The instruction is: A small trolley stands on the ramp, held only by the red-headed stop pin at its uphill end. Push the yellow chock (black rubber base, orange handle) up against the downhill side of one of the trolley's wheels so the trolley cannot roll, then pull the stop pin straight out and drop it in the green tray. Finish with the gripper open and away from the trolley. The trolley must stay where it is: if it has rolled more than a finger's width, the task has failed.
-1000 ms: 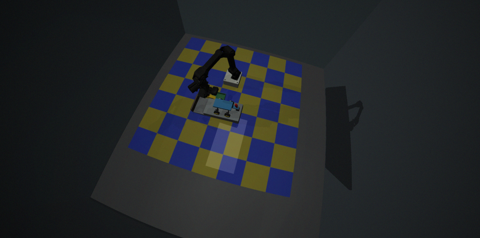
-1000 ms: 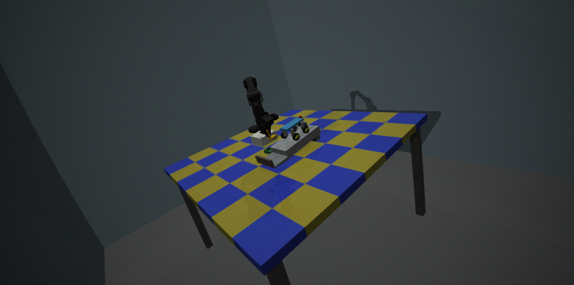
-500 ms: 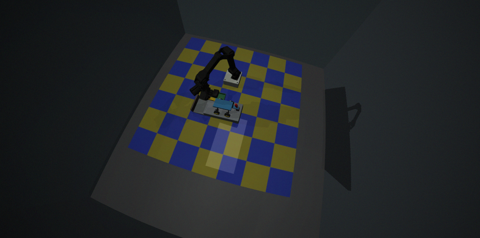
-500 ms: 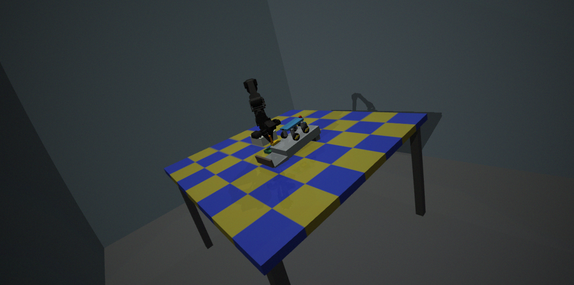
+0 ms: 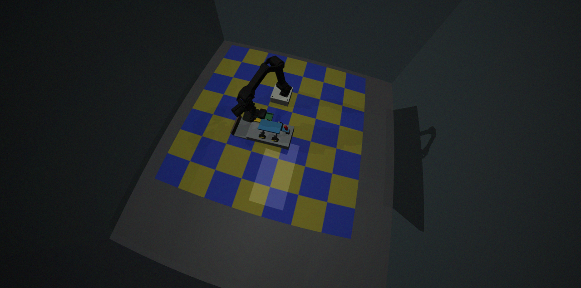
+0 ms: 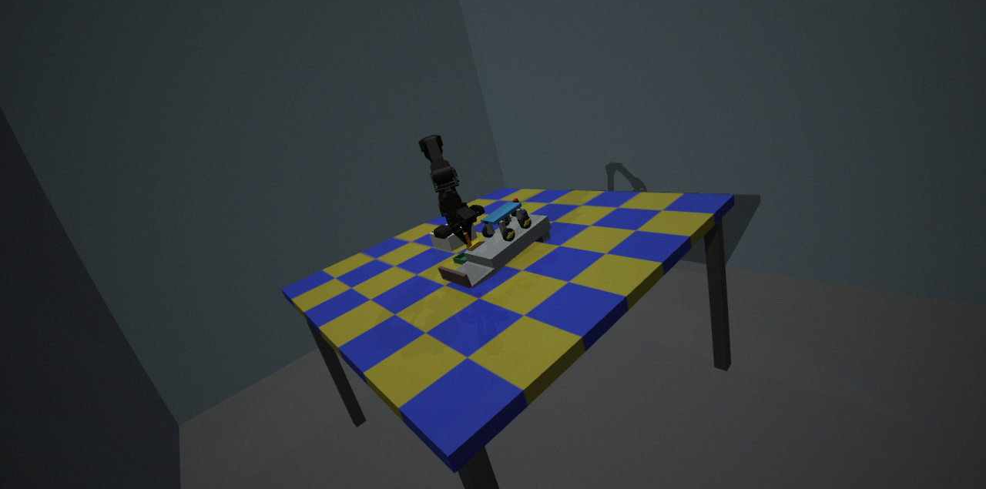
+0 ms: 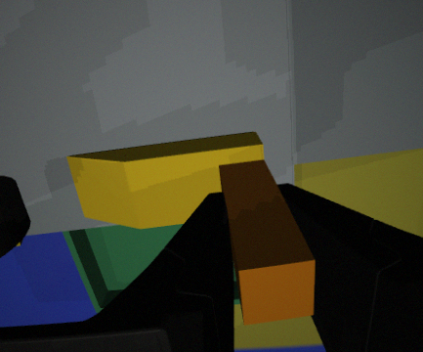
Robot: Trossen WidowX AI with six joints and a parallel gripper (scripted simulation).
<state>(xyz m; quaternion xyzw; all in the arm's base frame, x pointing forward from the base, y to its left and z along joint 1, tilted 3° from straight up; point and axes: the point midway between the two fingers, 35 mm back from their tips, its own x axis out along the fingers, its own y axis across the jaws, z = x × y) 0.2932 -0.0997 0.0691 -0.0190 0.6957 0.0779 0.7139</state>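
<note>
Right now the red-headed stop pin is 24 cm to the left of my gripper tip and 4 cm above it. Also, from my gripper tip: yellow chock (2 cm to the left, 1 cm below); then dark end stop (7 cm ahead, 11 cm to the right, 6 cm below); then green tray (8 cm behind, 3 cm to the left, 10 cm below).
</note>
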